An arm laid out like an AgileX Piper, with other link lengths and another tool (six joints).
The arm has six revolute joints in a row. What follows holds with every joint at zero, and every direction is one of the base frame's.
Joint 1 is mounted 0.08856 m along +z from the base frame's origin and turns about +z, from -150.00 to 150.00 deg.
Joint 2 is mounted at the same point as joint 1 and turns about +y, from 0.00 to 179.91 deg.
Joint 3 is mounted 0.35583 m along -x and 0.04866 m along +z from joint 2 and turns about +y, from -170.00 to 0.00 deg.
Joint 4 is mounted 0.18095 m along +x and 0.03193 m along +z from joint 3 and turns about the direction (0.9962, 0, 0.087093), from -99.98 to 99.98 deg.
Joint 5 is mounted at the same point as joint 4 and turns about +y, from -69.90 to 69.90 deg.
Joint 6 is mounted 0.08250 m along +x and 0.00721 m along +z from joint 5 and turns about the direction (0.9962, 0, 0.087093), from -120.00 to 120.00 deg.
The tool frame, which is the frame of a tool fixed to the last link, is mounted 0.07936 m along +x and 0.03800 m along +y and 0.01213 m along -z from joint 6; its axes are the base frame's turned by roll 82.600, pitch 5.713 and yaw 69.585 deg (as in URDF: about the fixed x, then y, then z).
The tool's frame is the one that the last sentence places.
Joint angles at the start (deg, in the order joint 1, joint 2, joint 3, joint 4, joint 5, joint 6):
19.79, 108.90, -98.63, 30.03, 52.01, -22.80
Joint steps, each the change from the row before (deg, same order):
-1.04, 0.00, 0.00, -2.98, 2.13, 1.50
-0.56, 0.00, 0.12, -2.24, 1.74, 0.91
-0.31, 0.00, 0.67, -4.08, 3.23, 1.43
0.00, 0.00, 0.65, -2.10, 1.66, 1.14
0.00, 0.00, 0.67, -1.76, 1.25, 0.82
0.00, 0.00, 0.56, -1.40, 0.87, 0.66
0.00, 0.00, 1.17, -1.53, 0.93, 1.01
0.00, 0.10, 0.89, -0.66, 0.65, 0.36
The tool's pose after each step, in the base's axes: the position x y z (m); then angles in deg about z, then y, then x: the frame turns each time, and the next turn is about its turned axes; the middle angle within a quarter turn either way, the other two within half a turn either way. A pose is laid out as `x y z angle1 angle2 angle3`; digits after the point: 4 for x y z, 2 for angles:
0.3512 0.2175 0.2832 119.40 5.32 142.26
0.3497 0.2091 0.2782 119.33 6.61 144.57
0.3432 0.1971 0.2677 120.13 8.99 149.31
0.3387 0.1915 0.2617 120.41 9.97 152.17
0.3350 0.1865 0.2565 120.70 10.87 154.54
0.3322 0.1825 0.2525 120.88 11.62 156.35
0.3279 0.1777 0.2463 120.94 12.23 158.91
0.3244 0.1751 0.2417 121.25 12.35 160.72

